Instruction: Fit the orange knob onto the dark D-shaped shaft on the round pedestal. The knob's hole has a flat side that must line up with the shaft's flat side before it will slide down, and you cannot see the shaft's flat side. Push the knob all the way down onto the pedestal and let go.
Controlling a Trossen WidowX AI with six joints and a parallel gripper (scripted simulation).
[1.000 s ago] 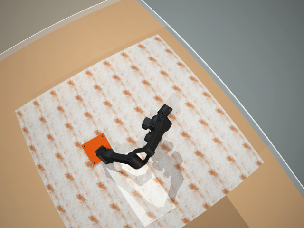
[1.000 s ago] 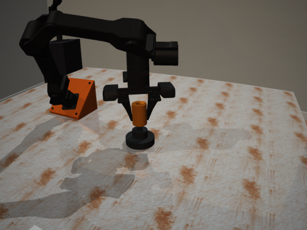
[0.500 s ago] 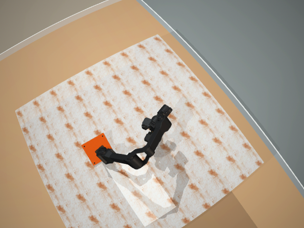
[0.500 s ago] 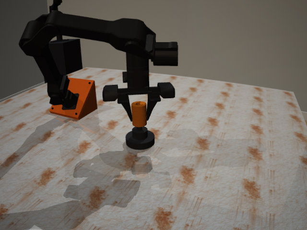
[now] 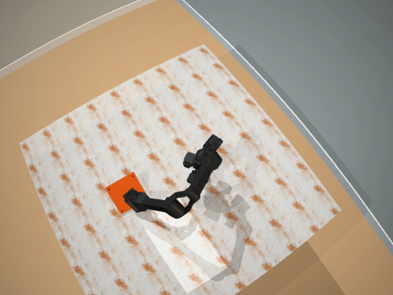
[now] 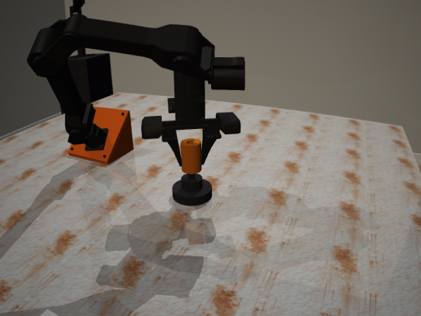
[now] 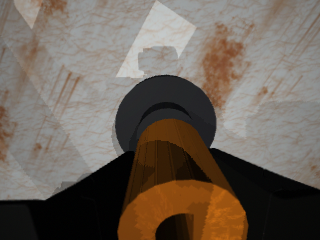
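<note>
The orange knob lies 20 mm above my gripper tip. Round my gripper tip: dark round pedestal 40 mm below.
</note>
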